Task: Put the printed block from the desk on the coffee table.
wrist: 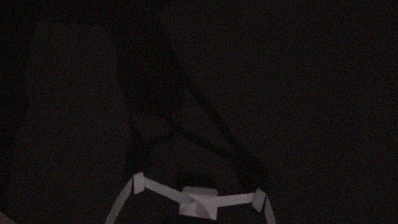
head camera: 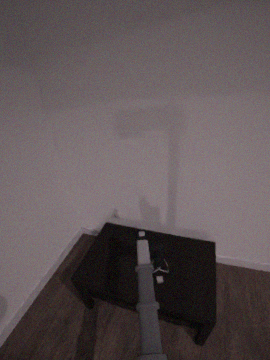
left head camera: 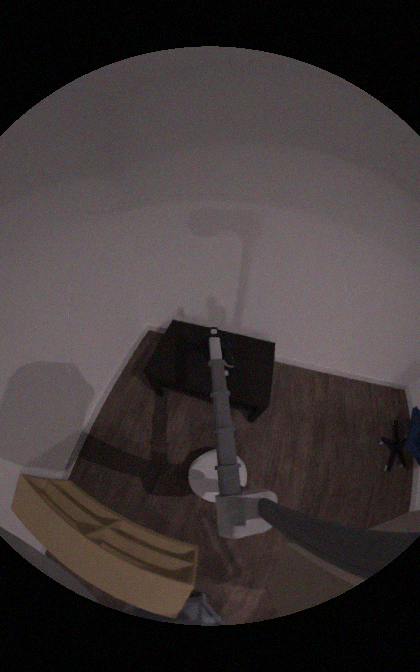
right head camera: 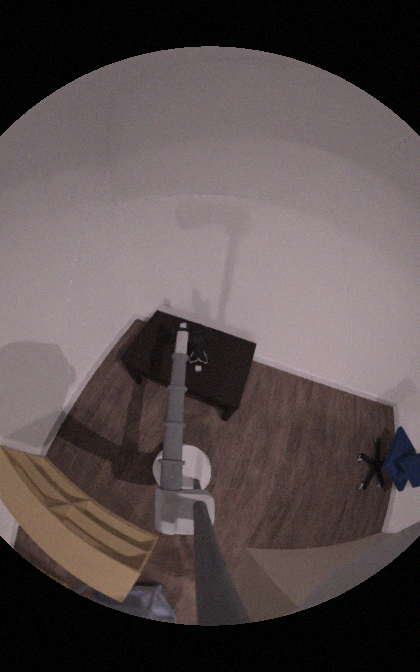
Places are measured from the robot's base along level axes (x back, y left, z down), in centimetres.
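Pixels of known places: gripper, fingertip midpoint: point(wrist: 200, 179) point(head camera: 158, 276).
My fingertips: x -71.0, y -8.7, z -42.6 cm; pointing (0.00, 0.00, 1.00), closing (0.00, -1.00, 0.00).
Observation:
Behind a point stands the place of what it marks.
The dark coffee table point(head camera: 193, 305) {x -51.9, y -25.6, z -42.2 cm} point(left head camera: 257, 372) point(right head camera: 232, 372) stands in the room corner against the wall. My arm reaches out over its top. My gripper point(head camera: 159, 267) point(right head camera: 198, 356) point(wrist: 198, 191) {x -71.0, y -8.7, z -42.6 cm} hangs just above the table top with its fingers spread wide, open. In the wrist view a small dark rectangular shape point(wrist: 194, 179) {x -70.8, y -8.0, z -42.2 cm} lies on the table between the open fingers. It looks like the printed block, but the picture is too dark to be sure. The table surface point(wrist: 294, 100) {x -81.7, y -18.9, z -42.2 cm} fills the rest of the wrist view.
Walls close in behind and to the left of the table. A tan shelf unit point(left head camera: 100, 550) point(right head camera: 65, 530) stands at the lower left behind my base point(left head camera: 207, 475). A blue office chair point(right head camera: 397, 457) point(left head camera: 397, 445) stands at the far right on the wooden floor.

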